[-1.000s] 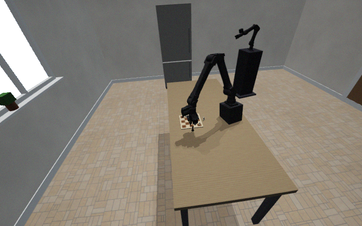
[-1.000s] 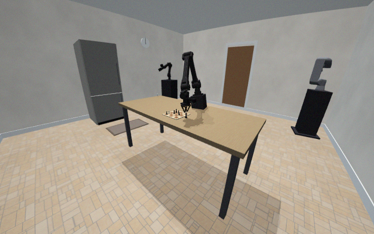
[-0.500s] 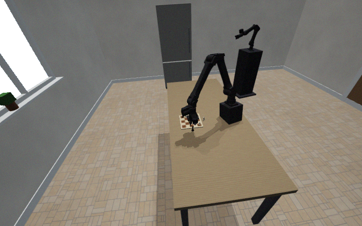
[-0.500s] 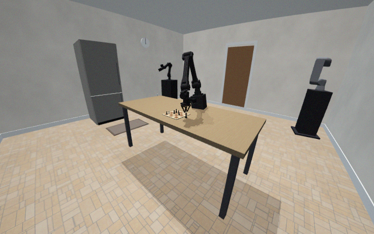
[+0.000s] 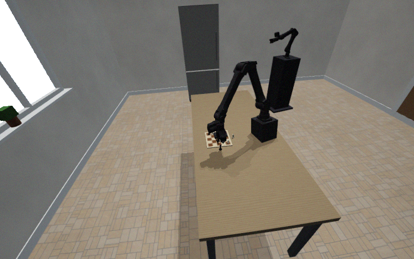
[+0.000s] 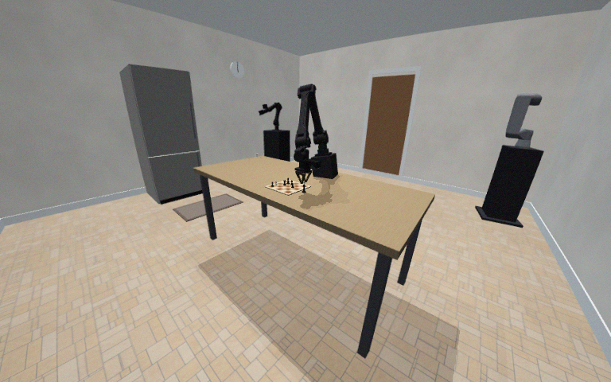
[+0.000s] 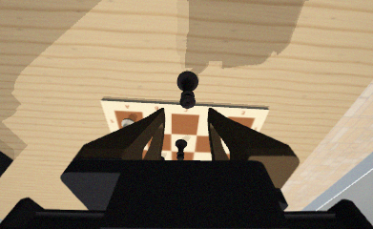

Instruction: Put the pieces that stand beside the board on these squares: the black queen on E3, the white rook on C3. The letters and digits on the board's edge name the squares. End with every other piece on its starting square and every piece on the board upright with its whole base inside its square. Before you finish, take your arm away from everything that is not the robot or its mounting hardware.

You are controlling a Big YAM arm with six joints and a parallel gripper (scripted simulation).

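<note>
The black queen lies 4 cm below my hand. Round my hand: chessboard (3 cm behind, 13 cm to the right, 6 cm below).
</note>
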